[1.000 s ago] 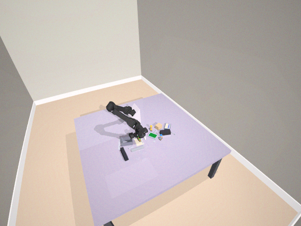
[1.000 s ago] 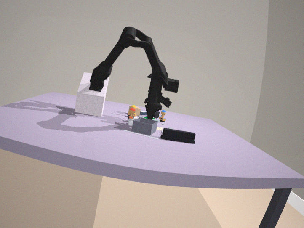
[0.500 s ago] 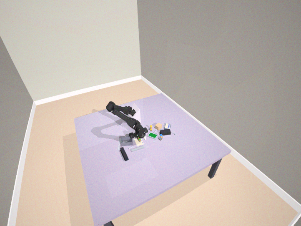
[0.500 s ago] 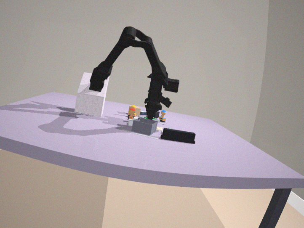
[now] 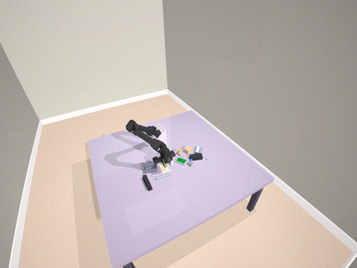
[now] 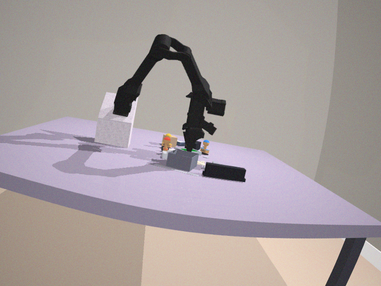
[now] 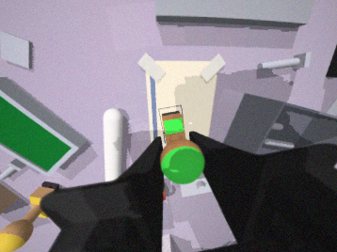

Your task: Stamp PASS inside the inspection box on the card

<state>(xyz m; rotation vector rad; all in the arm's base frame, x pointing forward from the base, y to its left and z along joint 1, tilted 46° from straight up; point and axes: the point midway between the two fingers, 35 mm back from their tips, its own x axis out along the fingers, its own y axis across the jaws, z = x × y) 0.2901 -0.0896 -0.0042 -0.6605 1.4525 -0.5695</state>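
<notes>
The cream card is 20 mm ahead of my gripper tip, 10 mm to the right of it and 30 mm below it. Round my gripper tip: red-knobbed stamp 90 mm behind, 40 mm to the left, 10 mm below; green-knobbed stamp right at my gripper tip; white pen 50 mm behind, 80 mm to the left, 20 mm below.
</notes>
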